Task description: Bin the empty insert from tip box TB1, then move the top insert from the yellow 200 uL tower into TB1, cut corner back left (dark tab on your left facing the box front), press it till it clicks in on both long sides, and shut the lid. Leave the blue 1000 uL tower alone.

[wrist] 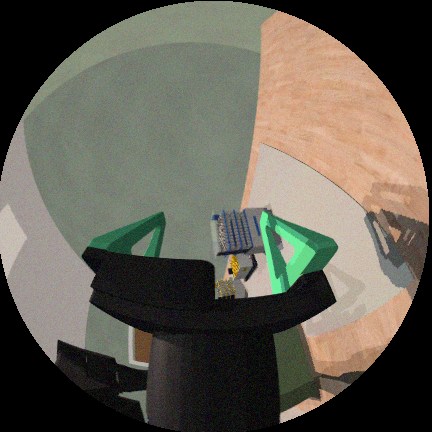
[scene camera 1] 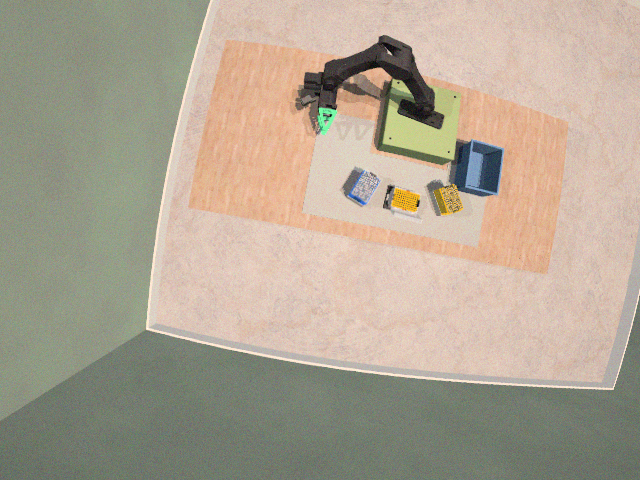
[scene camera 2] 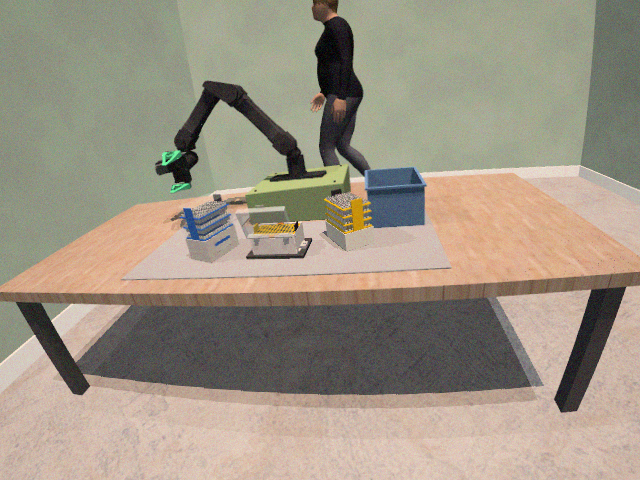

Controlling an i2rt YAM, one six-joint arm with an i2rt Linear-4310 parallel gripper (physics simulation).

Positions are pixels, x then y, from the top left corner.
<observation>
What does my gripper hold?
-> Nothing.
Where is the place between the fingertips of my gripper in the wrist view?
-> At 212, 216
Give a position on a blue bin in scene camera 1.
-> At 479, 165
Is my gripper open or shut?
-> Open.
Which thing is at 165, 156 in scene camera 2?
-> My gripper.
</observation>
